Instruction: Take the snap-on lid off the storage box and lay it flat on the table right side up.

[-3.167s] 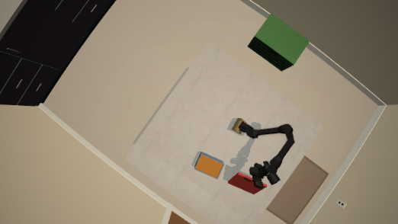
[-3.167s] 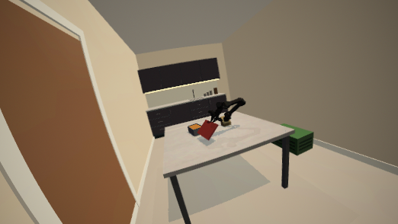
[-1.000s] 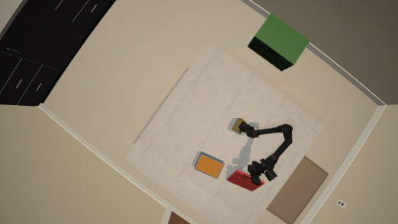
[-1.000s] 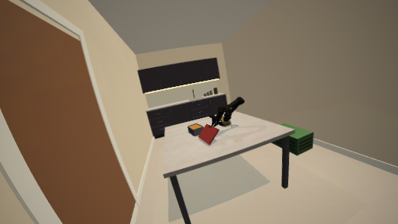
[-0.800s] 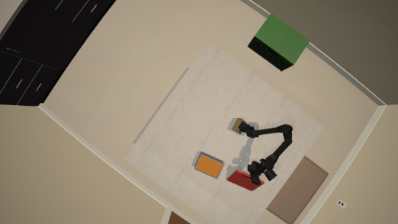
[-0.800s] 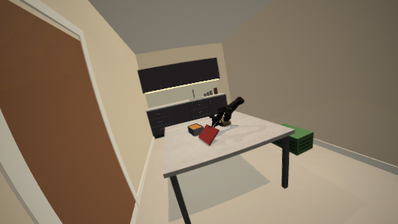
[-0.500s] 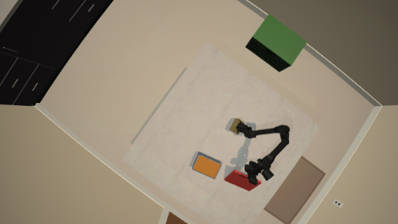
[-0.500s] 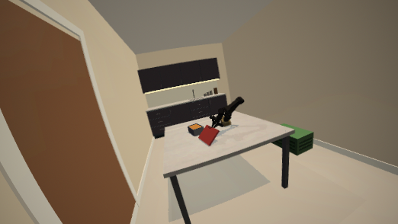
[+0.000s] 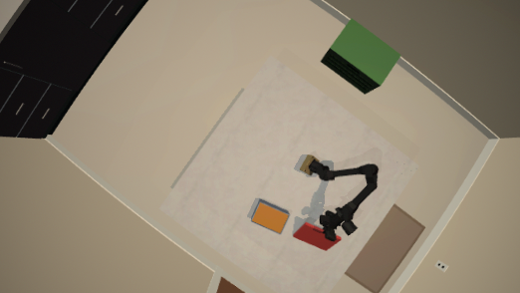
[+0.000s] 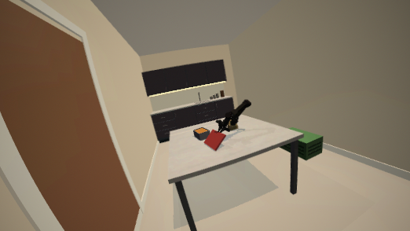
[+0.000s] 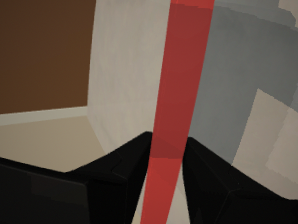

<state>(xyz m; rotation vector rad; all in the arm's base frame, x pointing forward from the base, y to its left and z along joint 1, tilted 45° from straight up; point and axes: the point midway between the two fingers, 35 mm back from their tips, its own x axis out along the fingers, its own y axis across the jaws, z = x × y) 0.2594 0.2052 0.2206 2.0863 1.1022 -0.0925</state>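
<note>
Right now my gripper tip is 60 mm short of the red lid, 50 mm above it and 20 mm to the right of it. From my gripper tip the other things lie so: storage box: 300 mm to the right, 150 mm ahead, 70 mm below.
</note>
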